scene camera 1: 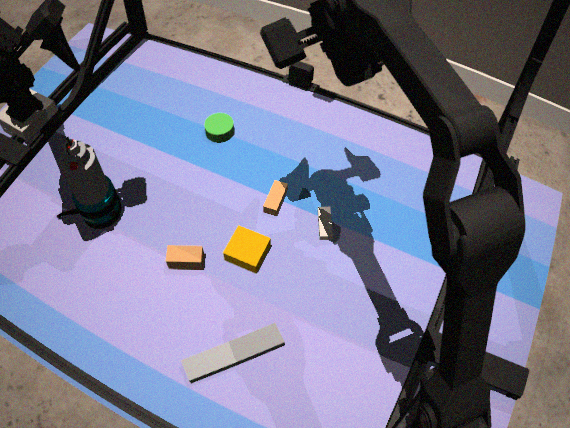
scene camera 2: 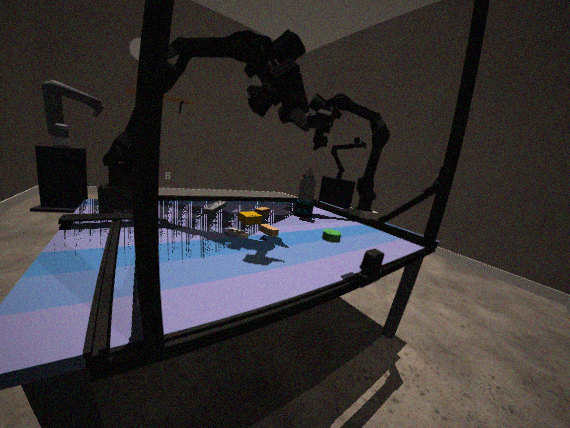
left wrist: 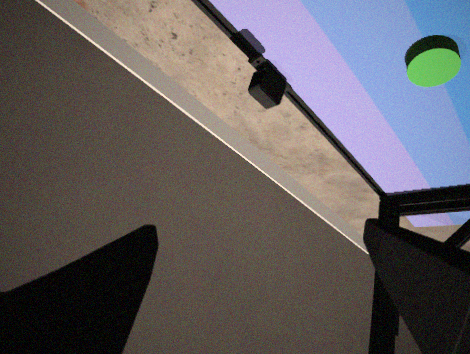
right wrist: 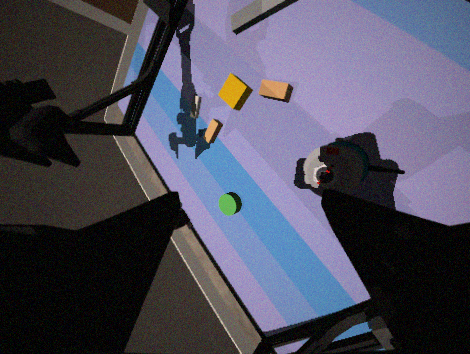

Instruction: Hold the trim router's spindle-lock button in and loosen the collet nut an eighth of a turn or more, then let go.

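Places are measured from the left arm's base along level axes (x ahead, y left, z up), in millimetres.
Pixels of known places: left gripper, between the fingertips: [scene camera 2: 307, 122] [left wrist: 260, 232] [right wrist: 63, 165]; right gripper, between the fingertips: [scene camera 1: 60, 89] [scene camera 2: 314, 143] [right wrist: 250, 197]; left arm's base, origin of its link: [scene camera 2: 120, 185]; right arm's base, origin of its link: [scene camera 1: 24, 108] [scene camera 2: 363, 209].
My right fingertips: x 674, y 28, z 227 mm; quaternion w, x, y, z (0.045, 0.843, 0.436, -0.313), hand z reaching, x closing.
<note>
For each thing: its middle in the pictures, then the offset to it from my right fingertips. "spot": a spot on its surface instead.
- trim router, middle of its body: [right wrist: 335, 168] [scene camera 1: 86, 177] [scene camera 2: 306, 191] 9 mm ahead, 17 mm left, 205 mm down
- dark red patch, a spot on its surface: [right wrist: 331, 150] [scene camera 1: 72, 163] spot: 11 mm back, 34 mm left, 132 mm down
- green disc, middle of its body: [left wrist: 432, 62] [scene camera 1: 219, 127] [right wrist: 230, 203] [scene camera 2: 331, 235] 29 mm back, 263 mm right, 299 mm down
- yellow block, middle of its body: [scene camera 1: 247, 249] [right wrist: 235, 92] [scene camera 2: 250, 217] 256 mm back, 99 mm right, 297 mm down
- small white block, middle of its body: [scene camera 1: 325, 222] [scene camera 2: 237, 233] [right wrist: 195, 107] 321 mm back, 229 mm right, 305 mm down
- long grey bar, middle of its body: [scene camera 1: 233, 353] [right wrist: 263, 7] [scene camera 2: 215, 207] 361 mm back, 51 mm left, 302 mm down
The trim router [scene camera 1: 96, 192] [scene camera 2: 306, 187] [right wrist: 345, 162] stands upright on the mat at the left in scene camera 1, teal at the bottom, grey above, its collet end up. A dark red patch [scene camera 1: 73, 166] [right wrist: 331, 150] shows on its upper side; the collet nut is too small and shaded to make out clearly. My right gripper [right wrist: 250, 197] [scene camera 2: 319, 145] is open and empty, high above the mat; in its wrist view the router lies beyond the right finger's tip. My left gripper [left wrist: 260, 232] [scene camera 2: 302, 125] is open and empty, high up and apart from the router.
A green disc [scene camera 1: 219, 125] [scene camera 2: 331, 235] [left wrist: 434, 66] [right wrist: 229, 204], a yellow block [scene camera 1: 247, 247] [right wrist: 234, 91], two orange blocks [scene camera 1: 275, 197] [scene camera 1: 185, 256], a small white block [scene camera 1: 324, 227] and a long grey bar [scene camera 1: 232, 352] lie on the mat. Dark frame posts [scene camera 2: 152, 200] stand around the table.
</note>
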